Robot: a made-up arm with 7 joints.
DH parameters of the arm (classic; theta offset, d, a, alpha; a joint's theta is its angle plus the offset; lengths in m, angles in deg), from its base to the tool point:
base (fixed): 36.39 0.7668 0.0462 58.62
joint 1: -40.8 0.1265 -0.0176 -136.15
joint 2: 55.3 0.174 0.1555 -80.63
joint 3: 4.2 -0.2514 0.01 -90
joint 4: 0 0.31 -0.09 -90
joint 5: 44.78 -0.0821 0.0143 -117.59
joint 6: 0 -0.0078 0.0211 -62.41
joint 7: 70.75 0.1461 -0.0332 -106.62
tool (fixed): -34.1 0.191 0 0
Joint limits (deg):
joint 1: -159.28..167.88
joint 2: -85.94..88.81
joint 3: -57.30..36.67
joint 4: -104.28..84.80
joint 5: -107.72..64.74
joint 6: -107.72..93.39
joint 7: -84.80..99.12
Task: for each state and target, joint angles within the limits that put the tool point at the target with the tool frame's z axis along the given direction. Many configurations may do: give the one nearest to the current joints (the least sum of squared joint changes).
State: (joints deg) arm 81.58 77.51 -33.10 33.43 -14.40 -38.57 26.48
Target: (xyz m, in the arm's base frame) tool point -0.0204 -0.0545 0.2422 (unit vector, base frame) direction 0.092 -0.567 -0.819
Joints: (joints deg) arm 84.83 79.74 -57.30 61.21 -4.12 -44.00 1.03
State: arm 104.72 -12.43 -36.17 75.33 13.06 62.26 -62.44
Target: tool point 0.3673 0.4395 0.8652 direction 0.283 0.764 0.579
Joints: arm 112.20 8.92 -43.89 42.88 12.26 55.40 -84.80
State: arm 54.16 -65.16 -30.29 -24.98 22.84 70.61 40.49
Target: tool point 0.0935 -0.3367 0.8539 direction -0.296 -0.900 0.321
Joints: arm 54.56 -63.18 5.26 -7.31 20.61 28.54 39.22
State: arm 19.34 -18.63 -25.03 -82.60 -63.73 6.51 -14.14
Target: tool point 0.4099 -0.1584 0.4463 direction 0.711 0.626 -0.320
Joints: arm -11.74 14.29 -54.47 -97.11 -82.92 12.61 6.78
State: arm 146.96 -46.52 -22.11 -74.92 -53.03 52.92 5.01
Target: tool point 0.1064 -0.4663 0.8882 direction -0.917 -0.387 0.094
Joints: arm 159.49 -80.71 -20.42 -88.08 -70.51 64.85 21.48
